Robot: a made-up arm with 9 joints. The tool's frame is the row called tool. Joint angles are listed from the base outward.
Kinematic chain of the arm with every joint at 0, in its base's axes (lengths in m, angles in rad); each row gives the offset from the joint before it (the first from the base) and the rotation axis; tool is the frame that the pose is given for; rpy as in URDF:
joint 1: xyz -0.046 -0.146 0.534 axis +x
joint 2: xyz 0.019 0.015 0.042 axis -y
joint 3: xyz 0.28 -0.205 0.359 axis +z
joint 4: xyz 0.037 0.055 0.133 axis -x
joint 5: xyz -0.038 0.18 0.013 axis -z
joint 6: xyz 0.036 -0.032 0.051 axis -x
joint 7: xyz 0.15 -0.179 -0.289 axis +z
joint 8: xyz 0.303 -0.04 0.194 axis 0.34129 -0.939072 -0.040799
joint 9: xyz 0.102 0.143 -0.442 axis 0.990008 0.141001 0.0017
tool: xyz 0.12 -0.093 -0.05 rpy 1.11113 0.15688 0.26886
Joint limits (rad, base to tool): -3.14..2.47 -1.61..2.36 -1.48..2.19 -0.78..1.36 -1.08..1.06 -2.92..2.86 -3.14..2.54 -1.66..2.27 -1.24..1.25
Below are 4 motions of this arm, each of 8 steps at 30 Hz.
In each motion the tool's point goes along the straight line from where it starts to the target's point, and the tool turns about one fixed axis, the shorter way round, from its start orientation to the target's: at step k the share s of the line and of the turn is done. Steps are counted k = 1, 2, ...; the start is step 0. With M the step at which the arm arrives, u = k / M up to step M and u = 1 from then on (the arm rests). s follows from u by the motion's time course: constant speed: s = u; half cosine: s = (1 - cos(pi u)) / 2; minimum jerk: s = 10 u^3 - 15 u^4 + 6 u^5.
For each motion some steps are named. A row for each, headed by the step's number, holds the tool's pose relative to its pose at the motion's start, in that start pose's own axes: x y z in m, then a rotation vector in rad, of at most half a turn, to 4 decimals.
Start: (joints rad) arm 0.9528 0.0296 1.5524 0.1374 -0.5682 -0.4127 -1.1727 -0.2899 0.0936
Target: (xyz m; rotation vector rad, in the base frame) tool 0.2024 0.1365 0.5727 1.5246 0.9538 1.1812
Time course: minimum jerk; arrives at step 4
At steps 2, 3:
2: -0.0059 -0.0047 0.0005 0.0496 -0.0084 0.0017
3: -0.0107 -0.0085 0.0009 0.0890 -0.0151 0.0030

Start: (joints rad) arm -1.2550 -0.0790 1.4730 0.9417 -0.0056 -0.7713 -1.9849 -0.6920 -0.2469
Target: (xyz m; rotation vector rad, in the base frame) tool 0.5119 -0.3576 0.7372 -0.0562 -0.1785 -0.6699
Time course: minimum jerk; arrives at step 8
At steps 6, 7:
6: 0.0523 0.0023 0.0378 0.3480 -0.2019 0.0989
7: 0.0574 0.0025 0.0414 0.3819 -0.2216 0.1085

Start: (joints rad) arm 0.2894 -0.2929 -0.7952 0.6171 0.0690 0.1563 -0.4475 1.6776 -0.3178
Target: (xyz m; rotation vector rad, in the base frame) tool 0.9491 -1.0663 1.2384 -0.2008 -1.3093 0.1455
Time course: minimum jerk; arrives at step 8
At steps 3, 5, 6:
3: 0.0408 0.0025 0.0670 -0.0136 -0.1253 0.0126
5: 0.1074 0.0067 0.1766 -0.0359 -0.3301 0.0332
6: 0.1329 0.0083 0.2184 -0.0445 -0.4083 0.0410

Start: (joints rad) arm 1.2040 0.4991 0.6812 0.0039 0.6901 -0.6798 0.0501 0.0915 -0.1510
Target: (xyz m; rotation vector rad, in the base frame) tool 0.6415 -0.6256 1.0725 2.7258 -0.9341 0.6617
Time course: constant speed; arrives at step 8
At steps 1, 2, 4, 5, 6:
1: 0.0056 0.0185 -0.0179 0.0188 0.0000 0.0172
2: 0.0112 0.0371 -0.0358 0.0377 0.0000 0.0344
4: 0.0225 0.0742 -0.0715 0.0754 0.0000 0.0687
5: 0.0281 0.0927 -0.0894 0.0942 0.0000 0.0859
6: 0.0337 0.1113 -0.1073 0.1130 0.0000 0.1031

